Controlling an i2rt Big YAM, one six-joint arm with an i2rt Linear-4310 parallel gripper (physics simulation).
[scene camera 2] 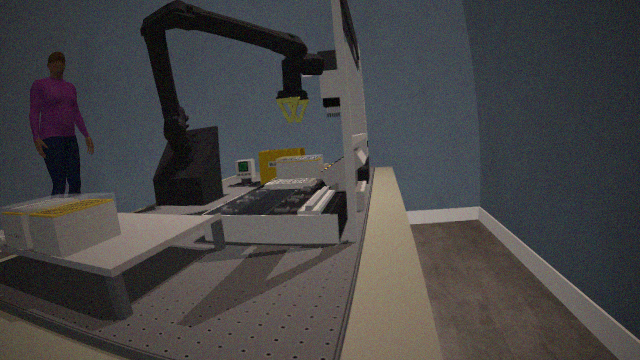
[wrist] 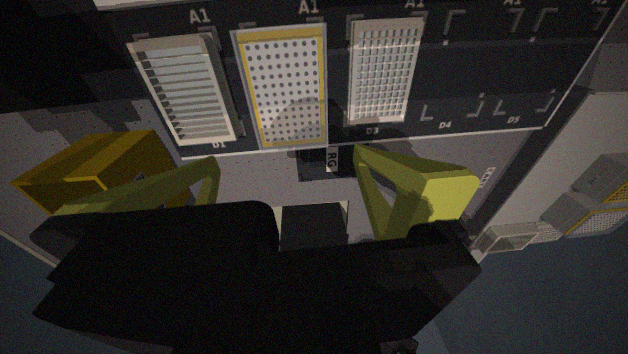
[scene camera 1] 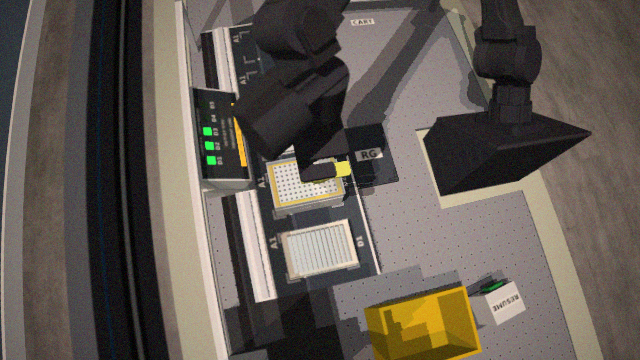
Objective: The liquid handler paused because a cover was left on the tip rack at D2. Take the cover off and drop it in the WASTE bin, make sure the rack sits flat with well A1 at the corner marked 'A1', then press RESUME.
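Places are measured from the arm's base along level axes (x ahead, y left, z up), in centimetres.
Pixels of known places: gripper, between the fingertips: (scene camera 2: 294, 122) (wrist: 286, 157) (scene camera 1: 312, 153); arm's base, origin of its link: (scene camera 2: 186, 150) (scene camera 1: 509, 125).
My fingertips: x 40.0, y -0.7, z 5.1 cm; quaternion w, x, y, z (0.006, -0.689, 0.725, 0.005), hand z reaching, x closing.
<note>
Ahead of a thing's pixels: the offset from my fingertips to its top centre. "pt": to the spot under its first point.
The D2 tip rack {dx +0.7, dy +0.1, dz -10.4 cm} (scene camera 1: 280, 204) (scene camera 2: 300, 169) (wrist: 322, 60) has a yellow-edged top full of holes. It looks flat in its slot, under the "A1" label {pt dx +8.5, dy -3.6, dz -17.4 cm} (scene camera 1: 261, 181) (wrist: 308, 6). A clear cover {pt dx +6.9, dy +3.8, dz -10.4 cm} (wrist: 235, 36) shows as a thin pale outline around its top; which corner is well A1 cannot be read. My gripper (scene camera 2: 294, 121) (wrist: 286, 157) is open and empty, high above the deck near D2 and D3, fingers pointing down. It partly hides the rack in scene camera 1. The yellow WASTE bin {dx -12.7, dy +31.8, dz -9.2 cm} (scene camera 1: 425, 325) (scene camera 2: 265, 171) (wrist: 115, 162) stands beyond D1. The RESUME box {dx -29.5, dy +32.3, dz -12.3 cm} (scene camera 1: 506, 302) (scene camera 2: 245, 169) with a green top stands beside it.
A ribbed reservoir {dx +1.2, dy +12.5, dz -14.3 cm} (scene camera 1: 320, 250) (wrist: 192, 95) sits at D1, a white well plate {dx +0.3, dy -12.3, dz -16.0 cm} (scene camera 2: 292, 183) (wrist: 384, 70) at D3. A status screen {pt dx +14.2, dy -12.1, dz -10.7 cm} (scene camera 1: 220, 135) stands behind the deck. A pipette head {dx +9.6, dy +34.4, dz +21.5 cm} (scene camera 2: 330, 85) hangs near my wrist. A raised cart {dx -28.2, dy -60.4, dz -16.1 cm} (scene camera 2: 170, 240) holds more racks.
</note>
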